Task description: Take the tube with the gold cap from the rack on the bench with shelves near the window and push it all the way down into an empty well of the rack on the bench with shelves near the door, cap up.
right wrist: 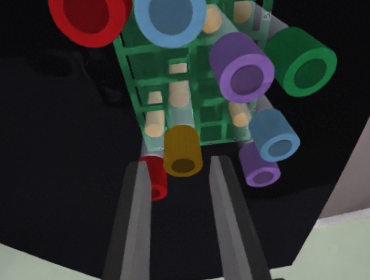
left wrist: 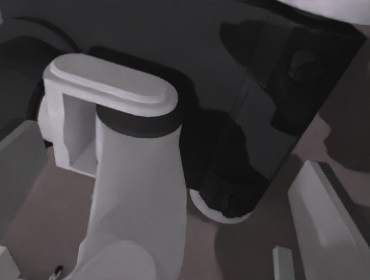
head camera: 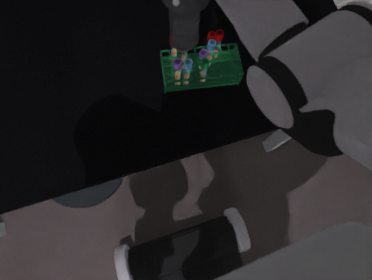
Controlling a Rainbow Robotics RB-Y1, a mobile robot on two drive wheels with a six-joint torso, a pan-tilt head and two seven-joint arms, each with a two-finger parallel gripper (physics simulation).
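Places are measured from the robot's base along level axes (x ahead, y left, z up), in millimetres.
Where they show: left gripper, between the fingertips: (left wrist: 172,158); right gripper, between the fingertips: (right wrist: 179,170) (head camera: 181,43); robot's base, origin of its link: (head camera: 182,245).
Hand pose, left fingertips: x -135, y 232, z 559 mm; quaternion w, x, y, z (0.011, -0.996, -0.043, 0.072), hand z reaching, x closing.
Observation:
Things, the pixels of their centre, and the offset from my left fingertips. "pt": a spot on its surface instead. Level surfaces: height alone.
- tube with the gold cap, middle of its body: (right wrist: 179,98) (head camera: 183,58) dx +640, dy -375, dz +267 mm
- green rack, middle of its body: (right wrist: 186,11) (head camera: 200,68) dx +621, dy -416, dz +232 mm
- red-capped tube, a spot on its surface: (right wrist: 157,175) pt dx +658, dy -365, dz +317 mm
- black bench top, height of its surface: dz +204 mm
- blue cap, a spot on its surface: (right wrist: 170,20) pt dx +627, dy -436, dz +323 mm
- red cap, a spot on its surface: (right wrist: 90,20) pt dx +647, dy -443, dz +323 mm
The tube with the gold cap (right wrist: 183,145) stands upright in the green rack (head camera: 225,75) (right wrist: 145,48), near the rack's end. In the head camera its cap is hidden behind my right wrist. My right gripper (right wrist: 179,170) is partly open and holds nothing. In the right wrist view its fingertips appear on either side of the gold cap, the left one overlapping a red-capped tube (right wrist: 157,175); I cannot tell their exact height against the cap. My left gripper (left wrist: 172,158) is wide open and empty, away from the rack. The other rack does not show in these views.
The rack stands on a black bench top (head camera: 50,110) (right wrist: 50,175). Close to the gold cap are blue (head camera: 188,64) (right wrist: 274,132) and purple (head camera: 177,64) (right wrist: 257,162) caps. Further along are another purple cap (right wrist: 242,70), a green cap (right wrist: 300,62), a blue cap (right wrist: 170,20) and a red cap (right wrist: 90,20).

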